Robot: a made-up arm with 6 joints. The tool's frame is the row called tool. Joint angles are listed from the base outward.
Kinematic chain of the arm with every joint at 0, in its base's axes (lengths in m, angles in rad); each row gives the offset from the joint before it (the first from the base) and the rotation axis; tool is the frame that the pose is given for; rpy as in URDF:
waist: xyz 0 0 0.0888 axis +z
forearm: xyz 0 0 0 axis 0.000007 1 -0.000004
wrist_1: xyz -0.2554 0 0.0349 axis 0.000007 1 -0.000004
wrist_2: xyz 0.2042 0 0.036 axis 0.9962 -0.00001 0.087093
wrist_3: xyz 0 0 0 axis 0.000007 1 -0.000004
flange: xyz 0.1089 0 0.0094 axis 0.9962 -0.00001 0.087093
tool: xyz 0 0 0 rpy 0 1.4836 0
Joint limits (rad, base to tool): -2.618..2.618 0..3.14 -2.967..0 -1.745..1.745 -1.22..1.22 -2.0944..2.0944
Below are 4 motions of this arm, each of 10 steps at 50 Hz.
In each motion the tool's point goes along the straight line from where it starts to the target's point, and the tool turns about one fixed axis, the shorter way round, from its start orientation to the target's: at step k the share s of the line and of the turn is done. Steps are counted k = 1, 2, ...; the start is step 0. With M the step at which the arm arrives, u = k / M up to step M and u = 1 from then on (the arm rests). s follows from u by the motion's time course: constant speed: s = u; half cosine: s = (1 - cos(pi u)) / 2; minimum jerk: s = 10 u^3 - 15 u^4 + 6 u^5.
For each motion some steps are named. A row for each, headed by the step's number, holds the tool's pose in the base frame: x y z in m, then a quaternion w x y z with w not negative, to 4 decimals.
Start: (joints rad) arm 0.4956 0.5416 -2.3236 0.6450 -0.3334 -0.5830
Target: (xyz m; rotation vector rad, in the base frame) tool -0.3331 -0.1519 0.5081 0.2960 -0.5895 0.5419
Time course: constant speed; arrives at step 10
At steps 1, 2, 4, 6, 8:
1: -0.2905 -0.1762 0.5304 0.9141 0.1548 -0.2536 0.2758
2: -0.2953 -0.1735 0.5279 0.9138 0.1536 -0.2572 0.2744
4: -0.3047 -0.1681 0.5230 0.9130 0.1511 -0.2644 0.2715
6: -0.3142 -0.1627 0.5180 0.9121 0.1486 -0.2716 0.2686
8: -0.3236 -0.1573 0.5131 0.9112 0.1461 -0.2787 0.2657

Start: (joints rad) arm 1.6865 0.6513 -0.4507 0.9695 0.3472 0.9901
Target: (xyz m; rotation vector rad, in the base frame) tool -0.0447 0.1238 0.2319 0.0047 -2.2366 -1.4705
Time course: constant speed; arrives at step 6
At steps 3, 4, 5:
3: -0.0448 0.1222 0.2326 0.2394 -0.0066 -0.8093 -0.5364
4: -0.0448 0.1227 0.2324 0.2364 -0.0038 -0.8106 -0.5358
5: -0.0447 0.1233 0.2321 0.2334 -0.0011 -0.8119 -0.5352

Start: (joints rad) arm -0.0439 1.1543 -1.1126 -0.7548 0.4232 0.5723
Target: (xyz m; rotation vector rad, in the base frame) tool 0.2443 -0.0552 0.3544 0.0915 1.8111 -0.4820
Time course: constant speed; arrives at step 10
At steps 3, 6, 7, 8, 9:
3: 0.2368 -0.0453 0.3413 0.5878 0.0464 0.7876 -0.1789
6: 0.2400 -0.0496 0.3469 0.5893 0.0434 0.7838 -0.1910
7: 0.2411 -0.0510 0.3488 0.5898 0.0423 0.7825 -0.1951
8: 0.2421 -0.0524 0.3507 0.5903 0.0413 0.7811 -0.1991
9: 0.2432 -0.0538 0.3525 0.5908 0.0403 0.7798 -0.2031

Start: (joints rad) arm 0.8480 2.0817 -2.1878 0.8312 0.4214 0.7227
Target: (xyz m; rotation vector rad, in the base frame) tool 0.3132 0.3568 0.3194 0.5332 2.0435 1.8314
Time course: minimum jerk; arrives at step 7
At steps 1, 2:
1: 0.2791 0.3653 0.3409 0.1495 0.1416 0.7264 0.6557
2: 0.2833 0.3643 0.3383 0.1524 0.1474 0.7257 0.6545

